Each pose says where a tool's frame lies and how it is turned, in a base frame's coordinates. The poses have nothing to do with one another.
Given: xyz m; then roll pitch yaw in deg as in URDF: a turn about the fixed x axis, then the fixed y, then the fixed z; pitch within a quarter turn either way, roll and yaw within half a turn.
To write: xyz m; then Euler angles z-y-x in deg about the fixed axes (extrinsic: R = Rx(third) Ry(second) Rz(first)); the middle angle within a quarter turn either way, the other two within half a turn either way. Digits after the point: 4 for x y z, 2 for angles.
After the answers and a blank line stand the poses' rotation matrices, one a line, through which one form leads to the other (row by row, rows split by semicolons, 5 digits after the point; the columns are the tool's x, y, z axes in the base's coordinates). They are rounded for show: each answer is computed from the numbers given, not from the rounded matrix.
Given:
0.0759, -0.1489, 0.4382, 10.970, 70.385, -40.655
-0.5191, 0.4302, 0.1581, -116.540, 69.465, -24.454
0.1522, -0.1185, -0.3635, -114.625, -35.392, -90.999
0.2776, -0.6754, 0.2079, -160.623, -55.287, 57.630
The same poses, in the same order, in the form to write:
0.0759, -0.1489, 0.4382, -71.82, 35.28, 66.19
-0.5191, 0.4302, 0.1581, 71.38, -0.60, -99.02
0.1522, -0.1185, -0.3635, 91.91, 64.78, 142.87
0.2776, -0.6754, 0.2079, -72.08, 7.76, -122.83

0.25468 0.77559 0.57759; -0.21871 0.62800 -0.74685; -0.94197 0.06388 0.32956
0.31931 -0.94759 -0.01055; -0.14521 -0.05993 0.98758; -0.93646 -0.31382 -0.15674
-0.01421 -0.42579 0.90471; -0.81508 -0.51915 -0.25714; 0.57917 -0.74107 -0.33968
0.30488 0.94278 0.13494; 0.48098 -0.27471 0.83258; 0.82201 -0.18894 -0.53721

